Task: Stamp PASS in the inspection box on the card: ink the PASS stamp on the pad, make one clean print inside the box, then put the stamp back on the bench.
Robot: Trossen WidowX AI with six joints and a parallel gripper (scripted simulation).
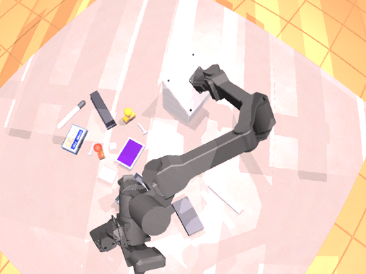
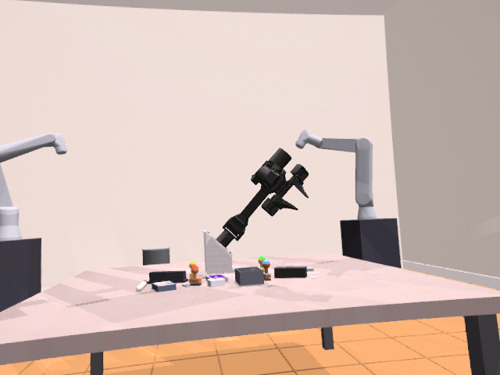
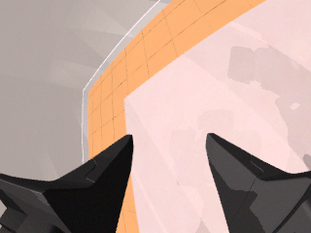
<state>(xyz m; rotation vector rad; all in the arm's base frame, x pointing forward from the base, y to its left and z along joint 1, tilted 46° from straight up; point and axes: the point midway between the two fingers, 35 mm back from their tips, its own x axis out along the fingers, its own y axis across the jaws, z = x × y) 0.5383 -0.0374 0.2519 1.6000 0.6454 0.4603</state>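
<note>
Now: the green-knobbed stamp 360 mm behind my gripper tip, 40 mm to the right of it and 240 mm below it. Round my gripper tip: blue-knobbed stamp: 200 mm behind, 70 mm to the right, 230 mm below; then grey tray: 180 mm behind, 140 mm to the right, 240 mm below; then taped card: 310 mm behind, 130 mm to the right, 260 mm below.
</note>
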